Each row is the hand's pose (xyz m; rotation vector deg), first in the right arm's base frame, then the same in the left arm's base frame.
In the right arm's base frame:
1: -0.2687 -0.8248 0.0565 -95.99 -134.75 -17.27
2: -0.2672 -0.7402 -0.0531 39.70 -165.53 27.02
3: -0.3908 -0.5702 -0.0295 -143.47 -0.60 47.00
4: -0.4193 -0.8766 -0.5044 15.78 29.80 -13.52
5: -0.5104 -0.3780 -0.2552 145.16 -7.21 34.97
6: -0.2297 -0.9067 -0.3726 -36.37 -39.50 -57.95
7: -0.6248 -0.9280 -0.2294 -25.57 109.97 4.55
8: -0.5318 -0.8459 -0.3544 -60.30 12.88 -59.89
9: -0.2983 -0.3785 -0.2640 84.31 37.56 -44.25
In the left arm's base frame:
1: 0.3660 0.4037 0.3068 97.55 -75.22 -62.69
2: 0.2423 0.3524 0.2715 -123.76 3.23 68.27
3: 0.2546 0.1716 0.1624 1.96 -141.75 23.90
4: -0.0776 0.5909 -0.0220 59.57 20.66 150.12
5: 0.0341 0.0373 -0.0260 -35.70 -76.91 -37.35
6: -0.0107 0.6018 0.2008 93.04 -9.60 47.98
7: 0.2512 0.5467 -0.1240 -58.10 -19.57 142.69
8: 0.0851 0.5105 -0.0781 39.97 -20.64 69.27
9: -0.0416 0.0599 0.1710 41.44 124.22 122.96

